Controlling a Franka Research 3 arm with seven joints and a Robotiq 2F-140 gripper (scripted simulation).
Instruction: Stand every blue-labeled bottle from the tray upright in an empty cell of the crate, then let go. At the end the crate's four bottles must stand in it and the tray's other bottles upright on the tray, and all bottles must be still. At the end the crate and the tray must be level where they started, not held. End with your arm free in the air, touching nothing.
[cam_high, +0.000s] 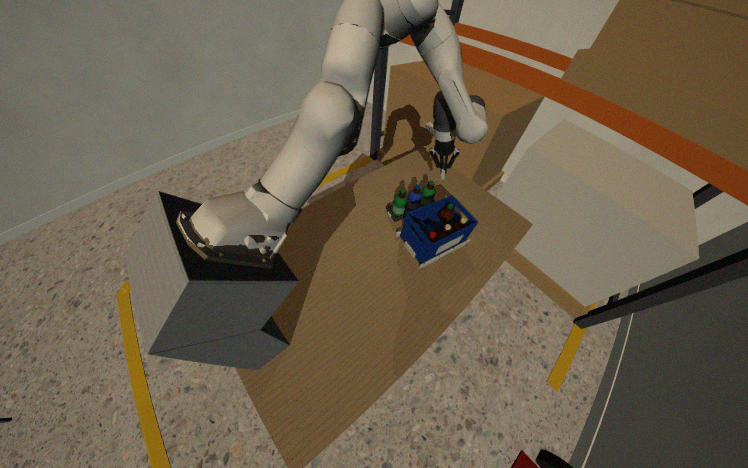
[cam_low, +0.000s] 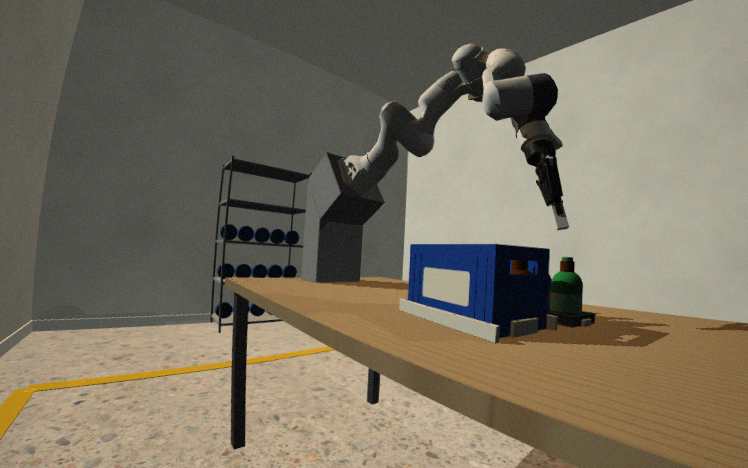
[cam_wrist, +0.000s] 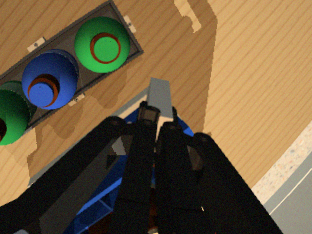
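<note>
Now: the blue-labeled bottle 60 mm behind my hand, 80 mm to the left of it and 170 mm below it. Round my hand: dark tray (60 mm behind, 80 mm to the left, 250 mm below); then crate (180 mm behind, 110 mm to the right, 170 mm below).
</note>
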